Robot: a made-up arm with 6 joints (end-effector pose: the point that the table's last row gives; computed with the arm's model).
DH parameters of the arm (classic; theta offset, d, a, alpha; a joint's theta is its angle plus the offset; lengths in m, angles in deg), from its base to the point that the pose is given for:
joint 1: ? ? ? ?
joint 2: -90 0 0.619 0
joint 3: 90 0.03 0 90
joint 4: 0 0.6 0 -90
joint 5: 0 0 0 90
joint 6: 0 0.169 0 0
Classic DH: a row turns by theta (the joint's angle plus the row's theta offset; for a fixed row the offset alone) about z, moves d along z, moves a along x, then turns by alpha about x.
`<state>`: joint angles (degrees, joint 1 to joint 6).
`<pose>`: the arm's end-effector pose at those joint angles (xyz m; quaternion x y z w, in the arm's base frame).
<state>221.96 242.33 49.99 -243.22 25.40 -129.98</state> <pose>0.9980 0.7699 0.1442 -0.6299 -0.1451 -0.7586 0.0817</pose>
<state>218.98 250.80 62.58 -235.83 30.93 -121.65</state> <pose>0.9655 0.6502 0.4486 -0.5563 0.0301 -0.8032 0.2110</pose>
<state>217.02 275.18 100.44 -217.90 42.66 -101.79</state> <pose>0.4664 0.2260 0.9538 -0.1514 0.2258 -0.7321 0.6246</pose>
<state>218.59 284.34 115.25 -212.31 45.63 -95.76</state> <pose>0.2315 0.0637 0.9478 0.0264 0.1932 -0.6387 0.7443</pose>
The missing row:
joint 1: 0 0.176 0 -90
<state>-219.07 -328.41 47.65 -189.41 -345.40 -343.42</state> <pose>-0.8513 0.6435 0.8871 -0.1957 -0.4992 -0.2192 0.8151</pose>
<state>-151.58 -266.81 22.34 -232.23 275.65 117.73</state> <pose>-1.0429 -0.4473 -0.2172 -0.5375 -0.7123 -0.2717 0.3605</pose>
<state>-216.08 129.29 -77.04 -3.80 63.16 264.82</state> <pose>-0.9056 0.6351 0.0791 -0.7365 -0.4139 0.1903 0.5000</pose>
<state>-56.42 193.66 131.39 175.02 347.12 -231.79</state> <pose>-0.2839 0.4759 0.2228 0.0099 -0.1918 -0.8176 0.5427</pose>
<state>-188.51 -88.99 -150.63 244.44 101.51 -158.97</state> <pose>0.1109 0.1041 -0.0378 -0.0072 0.5168 0.8504 0.0985</pose>
